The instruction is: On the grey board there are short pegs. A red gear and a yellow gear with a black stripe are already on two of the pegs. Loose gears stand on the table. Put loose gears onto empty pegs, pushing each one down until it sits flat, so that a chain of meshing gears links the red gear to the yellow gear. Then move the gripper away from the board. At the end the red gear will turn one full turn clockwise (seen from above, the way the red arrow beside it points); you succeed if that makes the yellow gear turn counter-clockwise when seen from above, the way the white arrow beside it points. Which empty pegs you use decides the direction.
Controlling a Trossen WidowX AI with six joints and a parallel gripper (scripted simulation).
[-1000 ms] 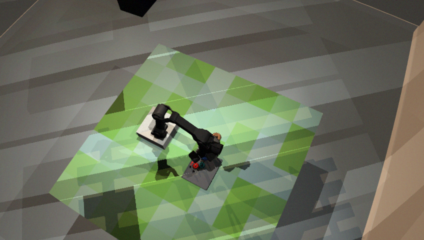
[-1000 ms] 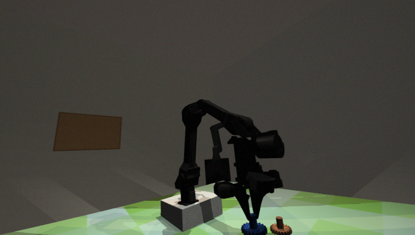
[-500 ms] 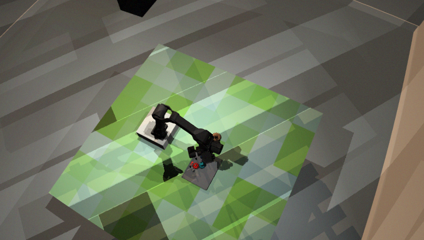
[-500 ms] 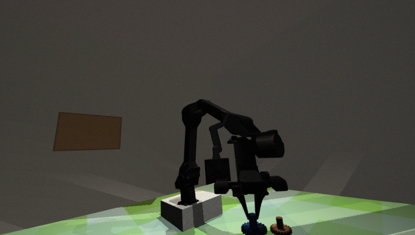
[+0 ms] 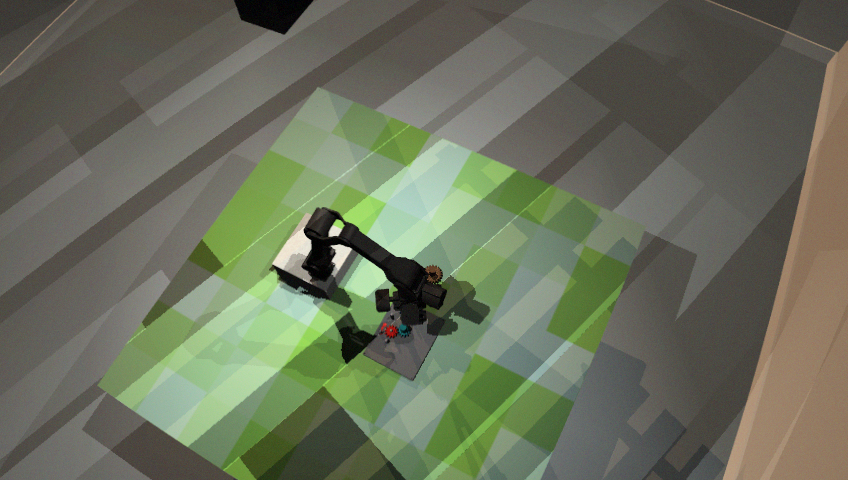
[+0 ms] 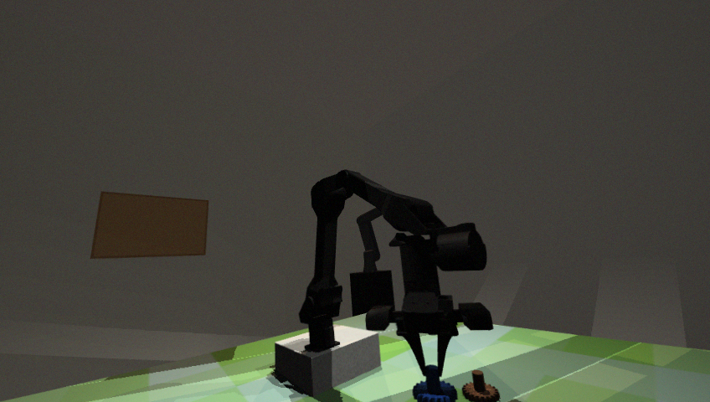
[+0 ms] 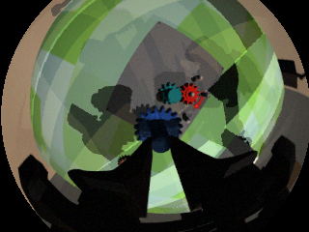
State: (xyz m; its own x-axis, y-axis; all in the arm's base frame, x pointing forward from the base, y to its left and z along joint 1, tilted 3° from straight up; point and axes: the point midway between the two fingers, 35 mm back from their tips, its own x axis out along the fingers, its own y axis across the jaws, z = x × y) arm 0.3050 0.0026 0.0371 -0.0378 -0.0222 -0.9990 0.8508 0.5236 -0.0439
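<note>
The teal gear lies 5 cm to the right of my gripper tip and 6 cm below it. Round my gripper tip: red gear 3 cm behind, 7 cm to the right, 7 cm below; blue gear 1 cm below; curved white arrow 6 cm behind, 5 cm to the left, 8 cm below.
</note>
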